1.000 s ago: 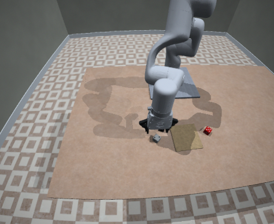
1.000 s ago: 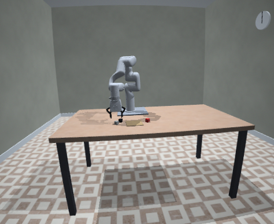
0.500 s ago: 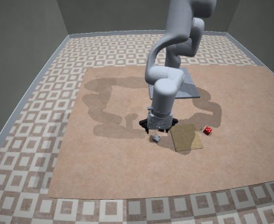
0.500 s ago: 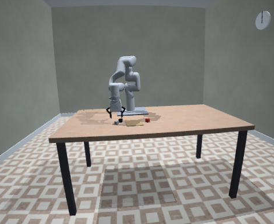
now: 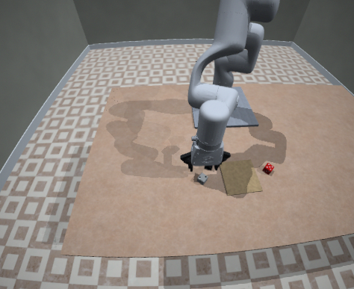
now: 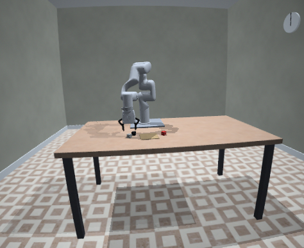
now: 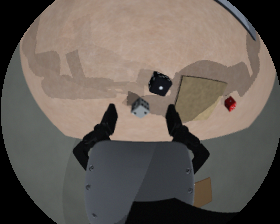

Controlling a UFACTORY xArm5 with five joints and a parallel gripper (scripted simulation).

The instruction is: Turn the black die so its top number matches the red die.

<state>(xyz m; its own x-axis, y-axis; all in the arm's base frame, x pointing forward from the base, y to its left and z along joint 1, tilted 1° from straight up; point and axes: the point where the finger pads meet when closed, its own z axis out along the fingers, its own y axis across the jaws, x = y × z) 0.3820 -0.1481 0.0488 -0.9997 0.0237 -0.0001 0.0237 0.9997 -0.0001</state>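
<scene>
My hand is 3 cm short of the grey die and 4 cm above it. The rest, counted from my hand: red die: 1 cm ahead, 27 cm to the left, 4 cm below; tan mat: 3 cm ahead, 15 cm to the left, 6 cm below; black die: 3 cm behind, 3 cm to the left, 4 cm below.
</scene>
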